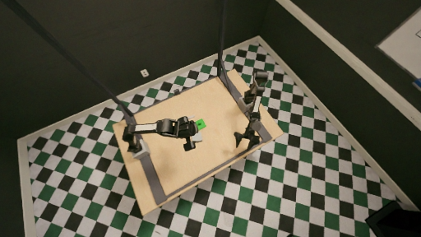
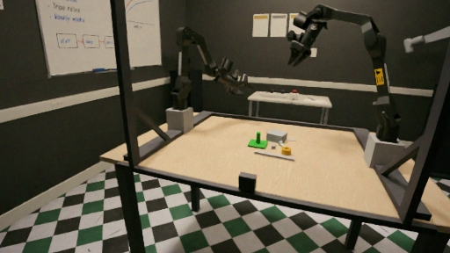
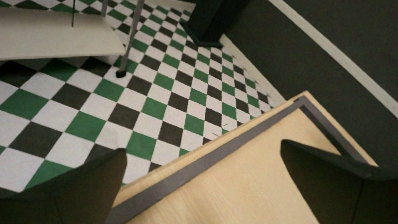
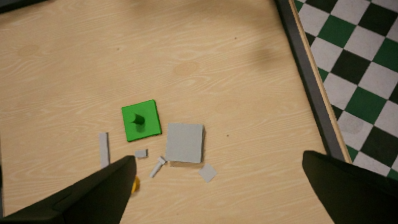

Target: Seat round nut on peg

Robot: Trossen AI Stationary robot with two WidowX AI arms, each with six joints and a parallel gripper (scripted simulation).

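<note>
Right now my right hand is 370 mm above the long grey strip, 270 mm past it and 10 mm to the right of it. The rest, counted from my right hand: grey block 360 mm below, 80 mm behind, 40 mm to the left; then dark frame rail 370 mm below, 200 mm ahead, 90 mm to the left.
</note>
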